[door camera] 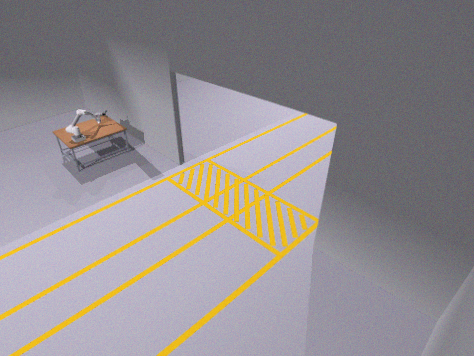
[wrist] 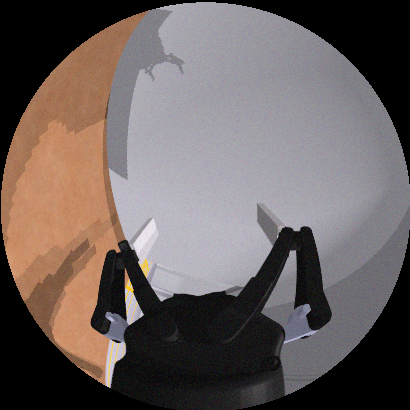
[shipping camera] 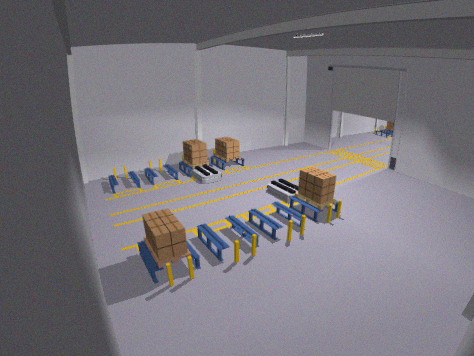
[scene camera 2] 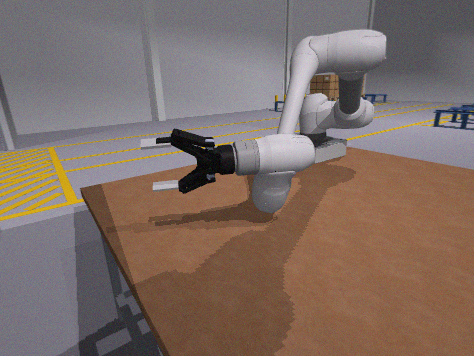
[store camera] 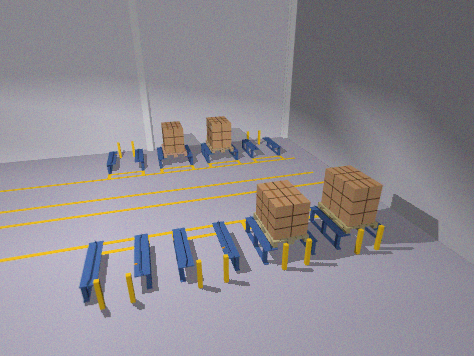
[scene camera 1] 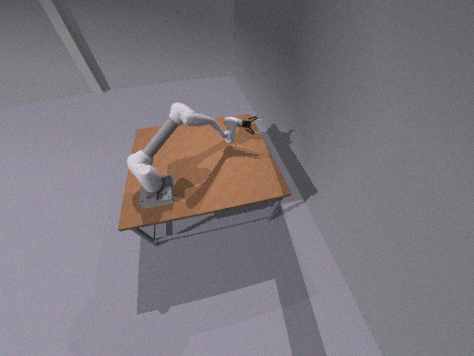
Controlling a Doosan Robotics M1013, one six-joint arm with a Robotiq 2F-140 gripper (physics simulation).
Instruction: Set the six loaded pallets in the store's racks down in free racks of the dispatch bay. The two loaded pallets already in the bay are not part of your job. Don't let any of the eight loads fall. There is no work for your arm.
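Seen in the pictures: gripper, fingertip midpoint: [door camera: 110,113] [wrist: 204,219] [scene camera 2: 147,167] [scene camera 1: 261,126]; arm's base, origin of the base link: [door camera: 78,136] [scene camera 2: 312,140] [scene camera 1: 155,188].
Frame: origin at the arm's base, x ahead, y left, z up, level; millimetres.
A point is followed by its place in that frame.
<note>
In the shipping camera view, four box loads stand upright on pallets in blue racks: one [shipping camera: 165,237] {z 218, x 13918, y -2189 mm} front left, one [shipping camera: 317,186] {z 191, x 9036, y -1883 mm} front right, and two [shipping camera: 195,153] {z 150, x 9980, y -7508 mm} [shipping camera: 227,149] {z 94, x 8397, y -7304 mm} in the back row. One flat white carrier [shipping camera: 206,174] {z -458, x 10155, y -6397 mm} is bare beside a back load; another [shipping camera: 282,190] {z -533, x 8841, y -3480 mm} is bare beside the front right load. Free racks show as blue beams [shipping camera: 212,241] {z -491, x 12630, y -2356 mm} [shipping camera: 265,223] {z -503, x 10950, y -2164 mm} [shipping camera: 150,175] {z -508, x 12005, y -7926 mm}. In the store camera view, four loads [store camera: 172,137] {z 209, x -9500, y -5339 mm} [store camera: 219,133] {z 209, x -11154, y -5152 mm} [store camera: 282,209] {z 347, x -10387, y 523 mm} [store camera: 351,196] {z 366, x -11965, y 654 mm} stand upright on racked pallets. My gripper [scene camera 1: 255,125] {z 164, x 1199, y 323 mm} [scene camera 2: 160,165] [wrist: 204,219] {z 164, x 1199, y 323 mm} is open and empty above the table's edge.
Yellow posts [shipping camera: 236,251] [store camera: 200,274] stand at the rack ends. Yellow lane lines lead through the doorway across a hatched floor area [door camera: 245,205] {z -837, x 1303, y -4524 mm} [shipping camera: 357,157] {z -848, x 1168, y -4270 mm}. The arm's brown table [door camera: 95,131] {z -87, x 539, y 96 mm} [scene camera 1: 200,200] {z -89, x 360, y -207 mm} [scene camera 2: 375,240] {z -88, x 712, y 692 mm} stands near a wall. A load [shipping camera: 390,125] {z -5, x -9292, y -6000 mm} partly shows through the doorway.
</note>
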